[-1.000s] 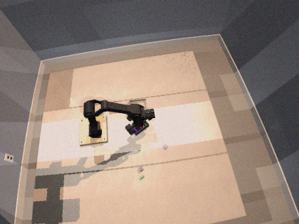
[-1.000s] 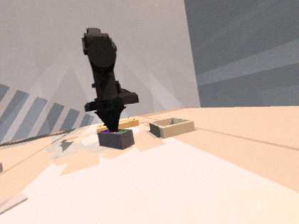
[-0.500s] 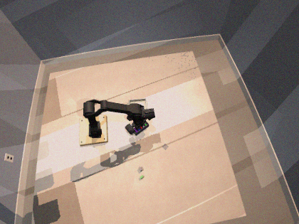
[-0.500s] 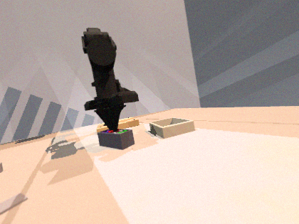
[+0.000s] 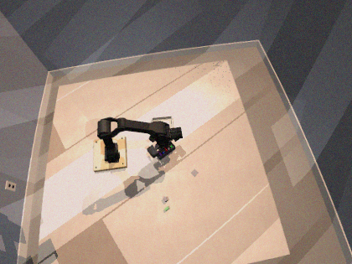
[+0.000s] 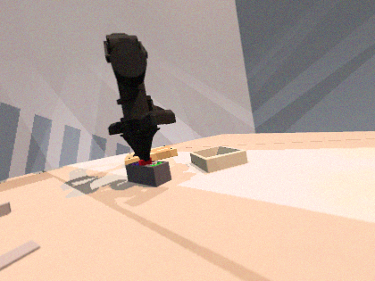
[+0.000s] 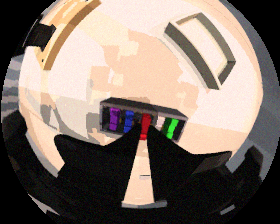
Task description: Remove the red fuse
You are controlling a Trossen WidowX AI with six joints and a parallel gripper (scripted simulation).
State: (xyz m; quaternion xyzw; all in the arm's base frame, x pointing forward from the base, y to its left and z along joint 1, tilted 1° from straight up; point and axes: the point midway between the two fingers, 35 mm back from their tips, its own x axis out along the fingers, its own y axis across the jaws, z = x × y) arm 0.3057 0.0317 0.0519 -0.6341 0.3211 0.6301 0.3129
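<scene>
The tray lies 20 mm behind my gripper tip, 180 mm to the left of it and 40 mm below it. From my gripper tip the other things lie so: red fuse: 10 mm below.
</scene>
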